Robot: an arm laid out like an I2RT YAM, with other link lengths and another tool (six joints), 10 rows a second.
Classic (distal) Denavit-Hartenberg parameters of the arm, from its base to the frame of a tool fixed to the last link. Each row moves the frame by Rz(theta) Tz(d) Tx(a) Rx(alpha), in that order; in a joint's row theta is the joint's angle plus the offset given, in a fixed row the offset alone. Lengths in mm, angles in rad.
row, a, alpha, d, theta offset
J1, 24.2, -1.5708, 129.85, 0
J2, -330, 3.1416, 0, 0
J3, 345.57, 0, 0, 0.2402
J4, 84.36, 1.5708, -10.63, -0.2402
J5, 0, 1.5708, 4.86, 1.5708
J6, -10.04, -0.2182, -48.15, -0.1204
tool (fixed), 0, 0, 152.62, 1.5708
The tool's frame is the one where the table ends.
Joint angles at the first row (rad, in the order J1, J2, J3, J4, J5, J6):
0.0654 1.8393 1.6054 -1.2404 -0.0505 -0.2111
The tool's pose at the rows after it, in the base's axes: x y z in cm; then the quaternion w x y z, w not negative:
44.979 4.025 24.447 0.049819 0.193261 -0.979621 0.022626
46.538 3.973 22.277 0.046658 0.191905 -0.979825 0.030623
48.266 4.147 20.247 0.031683 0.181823 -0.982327 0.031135
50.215 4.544 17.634 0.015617 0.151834 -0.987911 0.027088
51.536 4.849 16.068 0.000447 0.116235 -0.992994 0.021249
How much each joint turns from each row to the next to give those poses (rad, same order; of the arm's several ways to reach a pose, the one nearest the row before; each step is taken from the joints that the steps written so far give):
0.0000 0.0393 0.0000 0.0565 0.0385 0.0053
0.0000 0.0477 0.0000 0.0561 0.0152 0.0000
0.0000 0.0427 0.0000 0.0732 0.0008 0.0198
0.0012 0.0541 0.0000 0.0870 0.0004 0.0622
-0.0004 0.0321 0.0001 0.0629 0.0011 0.0721

